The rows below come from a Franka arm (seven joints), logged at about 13 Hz.
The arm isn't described. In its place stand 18 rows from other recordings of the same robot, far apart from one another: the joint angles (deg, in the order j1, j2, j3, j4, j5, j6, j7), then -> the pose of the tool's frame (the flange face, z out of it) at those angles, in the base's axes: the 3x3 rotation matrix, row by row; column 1 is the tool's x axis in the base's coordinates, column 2 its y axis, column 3 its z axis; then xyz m.
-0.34 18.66 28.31 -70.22 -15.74 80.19 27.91 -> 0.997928 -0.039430 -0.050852; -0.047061 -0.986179 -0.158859; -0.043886 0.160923 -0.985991; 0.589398 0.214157 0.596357
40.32 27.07 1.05 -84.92 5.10 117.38 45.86 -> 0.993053 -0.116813 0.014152; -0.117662 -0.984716 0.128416; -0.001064 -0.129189 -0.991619; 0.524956 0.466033 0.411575
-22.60 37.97 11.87 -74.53 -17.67 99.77 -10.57 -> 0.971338 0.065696 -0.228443; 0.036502 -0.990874 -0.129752; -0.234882 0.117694 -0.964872; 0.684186 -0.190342 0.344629
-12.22 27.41 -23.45 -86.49 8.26 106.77 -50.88 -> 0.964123 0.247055 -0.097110; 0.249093 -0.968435 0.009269; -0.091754 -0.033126 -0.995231; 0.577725 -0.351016 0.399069
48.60 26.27 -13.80 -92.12 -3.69 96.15 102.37 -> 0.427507 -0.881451 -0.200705; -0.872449 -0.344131 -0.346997; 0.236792 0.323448 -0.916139; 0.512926 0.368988 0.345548
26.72 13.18 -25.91 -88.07 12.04 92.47 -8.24 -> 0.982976 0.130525 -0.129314; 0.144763 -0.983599 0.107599; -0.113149 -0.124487 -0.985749; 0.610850 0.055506 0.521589
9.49 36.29 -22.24 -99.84 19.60 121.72 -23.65 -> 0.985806 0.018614 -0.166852; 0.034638 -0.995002 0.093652; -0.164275 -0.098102 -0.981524; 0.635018 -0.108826 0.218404
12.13 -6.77 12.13 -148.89 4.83 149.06 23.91 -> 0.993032 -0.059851 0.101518; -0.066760 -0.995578 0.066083; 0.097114 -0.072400 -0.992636; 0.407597 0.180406 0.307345
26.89 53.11 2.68 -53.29 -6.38 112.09 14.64 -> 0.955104 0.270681 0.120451; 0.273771 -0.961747 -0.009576; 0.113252 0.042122 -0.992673; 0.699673 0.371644 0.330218
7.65 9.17 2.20 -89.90 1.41 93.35 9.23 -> 0.994627 0.007244 -0.103274; 0.008656 -0.999875 0.013226; -0.103165 -0.014049 -0.994565; 0.591867 0.103735 0.537622
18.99 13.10 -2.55 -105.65 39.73 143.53 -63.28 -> 0.484789 0.797266 0.359648; 0.625535 -0.603447 0.494527; 0.611299 -0.014769 -0.791262; 0.626335 0.182038 0.448176
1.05 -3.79 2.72 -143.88 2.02 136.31 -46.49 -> 0.658406 0.749682 -0.066922; 0.752006 -0.658941 0.016862; -0.031456 -0.061428 -0.997616; 0.450847 0.029919 0.299545
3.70 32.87 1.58 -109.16 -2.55 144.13 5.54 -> 0.998931 0.026186 0.038105; 0.026502 -0.999618 -0.007808; 0.037886 0.008810 -0.999243; 0.631319 0.057946 0.198094
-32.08 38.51 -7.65 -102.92 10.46 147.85 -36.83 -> 0.980199 -0.167426 0.105729; -0.161251 -0.984801 -0.064537; 0.114927 0.046210 -0.992298; 0.514043 -0.422252 0.187099
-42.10 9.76 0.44 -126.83 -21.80 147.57 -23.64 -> 0.999365 -0.016595 0.031531; -0.006632 -0.956093 -0.292989; 0.035009 0.292593 -0.955596; 0.425947 -0.370633 0.319078
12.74 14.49 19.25 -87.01 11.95 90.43 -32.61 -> 0.449960 0.841868 -0.297985; 0.893045 -0.423221 0.152819; 0.002540 -0.334876 -0.942259; 0.521552 0.327091 0.512536
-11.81 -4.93 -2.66 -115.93 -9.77 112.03 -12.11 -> 0.999605 0.022875 -0.016313; 0.020089 -0.987839 -0.154176; -0.019641 0.153787 -0.987909; 0.513509 -0.144665 0.489728
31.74 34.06 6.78 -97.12 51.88 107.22 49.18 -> 0.470684 -0.636956 -0.610527; -0.354264 -0.770178 0.530399; -0.808056 -0.033363 -0.588161; 0.473034 0.443462 0.252504
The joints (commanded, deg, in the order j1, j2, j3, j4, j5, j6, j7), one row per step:
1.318 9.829 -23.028 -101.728 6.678 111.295 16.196
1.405 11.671 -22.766 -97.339 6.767 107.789 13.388
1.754 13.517 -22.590 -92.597 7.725 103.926 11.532
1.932 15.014 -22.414 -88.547 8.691 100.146 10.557
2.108 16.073 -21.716 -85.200 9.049 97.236 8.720
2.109 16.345 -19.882 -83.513 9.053 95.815 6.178
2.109 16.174 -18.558 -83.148 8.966 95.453 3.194
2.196 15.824 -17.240 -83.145 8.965 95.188 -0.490
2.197 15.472 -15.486 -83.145 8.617 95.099 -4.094
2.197 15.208 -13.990 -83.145 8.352 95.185 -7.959
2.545 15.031 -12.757 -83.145 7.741 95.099 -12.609
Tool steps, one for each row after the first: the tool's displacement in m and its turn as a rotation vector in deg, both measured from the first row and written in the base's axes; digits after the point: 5 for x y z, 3 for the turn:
0.01198 0.00450 0.01248 -0.155 0.848 3.573
0.02447 0.01321 0.02713 0.501 1.392 6.222
0.03298 0.02125 0.03950 1.437 2.168 7.874
0.04066 0.03320 0.05118 1.871 2.570 10.974
0.04712 0.05203 0.05849 2.293 2.446 15.531
0.04977 0.06475 0.06170 2.549 2.119 19.860
0.05133 0.07837 0.06411 2.955 1.752 24.920
0.05339 0.09460 0.06656 3.064 1.362 30.270
0.05522 0.10847 0.06863 3.090 0.839 35.608
0.05670 0.12321 0.06970 2.843 0.689 41.874

